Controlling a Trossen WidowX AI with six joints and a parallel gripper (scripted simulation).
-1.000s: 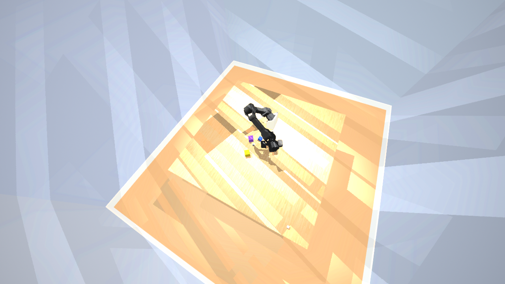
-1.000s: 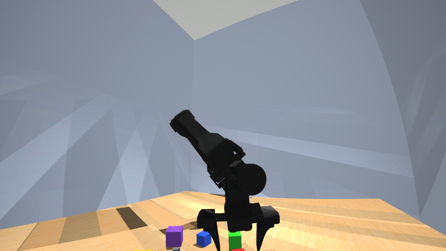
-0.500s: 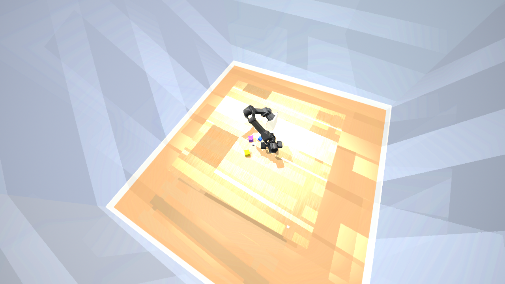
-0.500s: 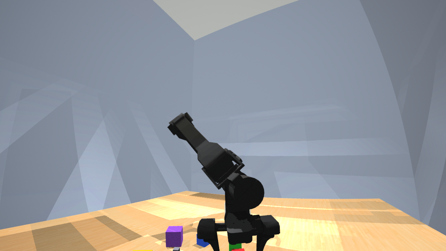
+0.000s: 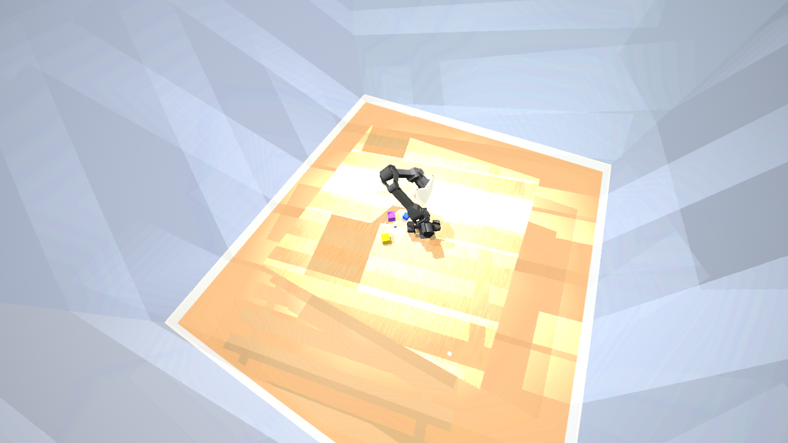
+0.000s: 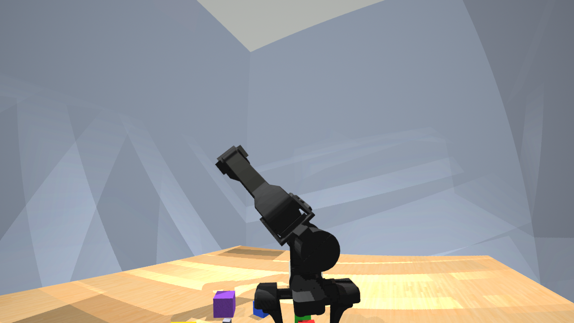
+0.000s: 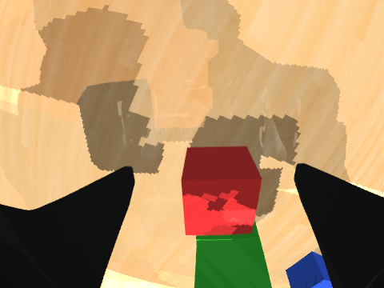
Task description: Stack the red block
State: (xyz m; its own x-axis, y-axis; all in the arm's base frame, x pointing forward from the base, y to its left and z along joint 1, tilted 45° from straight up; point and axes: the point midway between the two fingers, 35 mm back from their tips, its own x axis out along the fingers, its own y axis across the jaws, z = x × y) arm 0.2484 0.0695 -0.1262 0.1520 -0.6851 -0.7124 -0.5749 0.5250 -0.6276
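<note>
Right now my gripper tip is 1 cm below the red block. From my gripper tip the other things lie so: purple block (1 cm ahead, 22 cm to the right, 2 cm above); blue block (4 cm behind, 14 cm to the right, 1 cm above); green block (3 cm behind, 3 cm to the right, 4 cm above).
</note>
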